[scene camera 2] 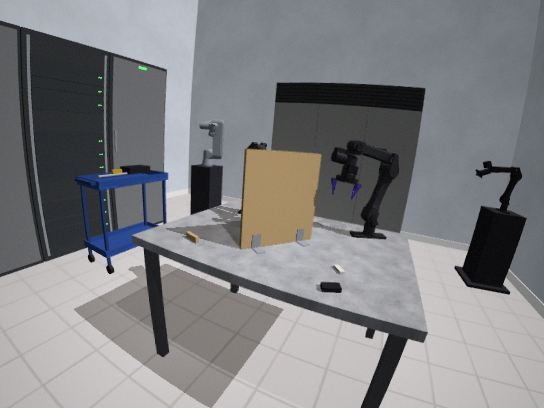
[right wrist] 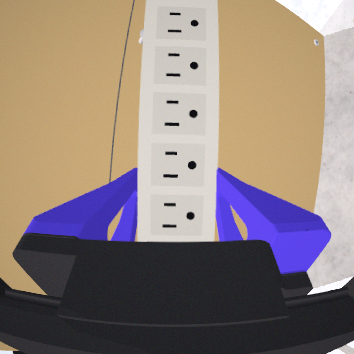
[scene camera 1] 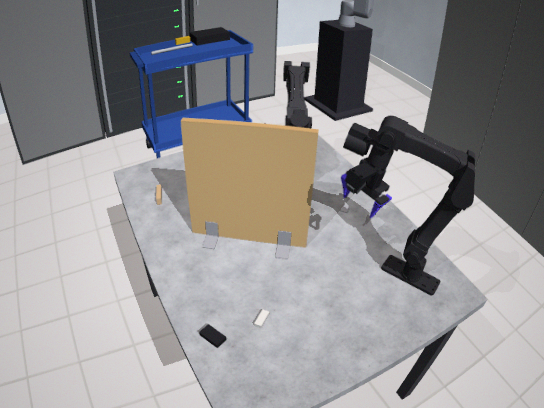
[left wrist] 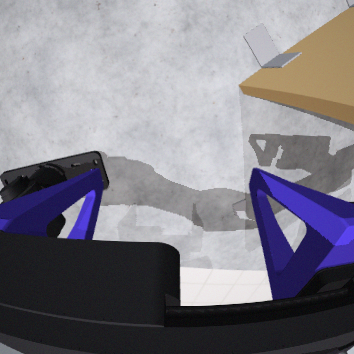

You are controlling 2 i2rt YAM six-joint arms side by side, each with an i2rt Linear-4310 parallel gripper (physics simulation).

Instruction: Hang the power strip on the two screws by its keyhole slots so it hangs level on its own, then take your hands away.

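Frame: origin at the left arm's base, x ahead, y left, z up, level; centimetres.
Seen in the pictures: left gripper, fingertip midpoint: [scene camera 2: 342, 196] [scene camera 1: 358, 207] [left wrist: 175, 176]; right gripper, fingertip midpoint: [right wrist: 176, 175]; left arm's base, origin of the base link: [scene camera 2: 367, 236] [scene camera 1: 410, 276] [left wrist: 52, 178].
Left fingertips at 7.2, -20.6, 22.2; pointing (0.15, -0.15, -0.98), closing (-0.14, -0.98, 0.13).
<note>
Pixels of each thing's middle, then the offset from my left fingertips to it, as dx, dy, dz. "spot": a spot on its surface instead. Level surfaces: height alone.
- white power strip, body centre: [right wrist: 177, 113] +8.8, -33.4, -0.2
- wooden board, body centre: [right wrist: 169, 141] [scene camera 1: 247, 186] [scene camera 2: 281, 199] +11.2, -30.3, -1.2
- small screw head, surface spot: [right wrist: 316, 42] spot: +18.4, -45.0, -20.0
- table, its level: dz -22.2
- black block, body centre: [scene camera 1: 212, 336] [scene camera 2: 330, 287] +47.1, -12.9, -21.4
- white block, body centre: [scene camera 1: 261, 318] [scene camera 2: 338, 269] +33.8, -6.7, -21.6
- wooden piece, body centre: [scene camera 1: 159, 194] [scene camera 2: 192, 237] +16.4, -68.9, -20.8
The white power strip [right wrist: 178, 115] runs upright through the right wrist view, its outlets facing that camera. My right gripper [right wrist: 176, 175] is shut on its sides near the lower end shown. The wooden board [scene camera 1: 250, 180] [scene camera 2: 280, 200] [left wrist: 315, 65] [right wrist: 270, 125] is behind the strip; the gap cannot be judged. One screw [right wrist: 141, 36] peeks out at the strip's left edge; a small screw head [right wrist: 316, 42] is near the board's edge. The keyhole slots are hidden. My left gripper [scene camera 1: 358, 206] [scene camera 2: 343, 195] [left wrist: 175, 176] is open and empty, above the table beside the board.
Metal brackets [scene camera 1: 283, 244] [scene camera 2: 256, 242] [left wrist: 270, 50] hold the board's foot. On the table [scene camera 1: 330, 300] [scene camera 2: 380, 260] lie a black block [scene camera 1: 212, 335] [scene camera 2: 331, 287], a white block [scene camera 1: 261, 317] [scene camera 2: 338, 269] and a wooden piece [scene camera 1: 158, 194] [scene camera 2: 192, 237]. A thin dark line [right wrist: 118, 107] crosses the board.
</note>
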